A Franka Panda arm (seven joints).
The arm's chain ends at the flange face. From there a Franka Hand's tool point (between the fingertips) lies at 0.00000 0.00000 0.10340 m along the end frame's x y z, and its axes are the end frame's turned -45 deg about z.
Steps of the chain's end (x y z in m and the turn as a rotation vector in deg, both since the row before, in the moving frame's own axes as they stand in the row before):
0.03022, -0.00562, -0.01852, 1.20, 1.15, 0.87
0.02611, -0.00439, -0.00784, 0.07, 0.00, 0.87
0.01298, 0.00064, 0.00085, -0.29, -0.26, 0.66
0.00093, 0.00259, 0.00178, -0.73, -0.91, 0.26
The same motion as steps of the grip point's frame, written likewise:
0.02834, 0.01735, -0.01856, 0.04, 1.66, 0.87
0.02166, 0.01527, -0.00784, 0.05, 0.05, 0.87
0.00802, 0.00967, 0.00085, -0.02, -0.39, 0.66
-0.00327, 0.00225, 0.00176, 0.13, -1.16, 0.26

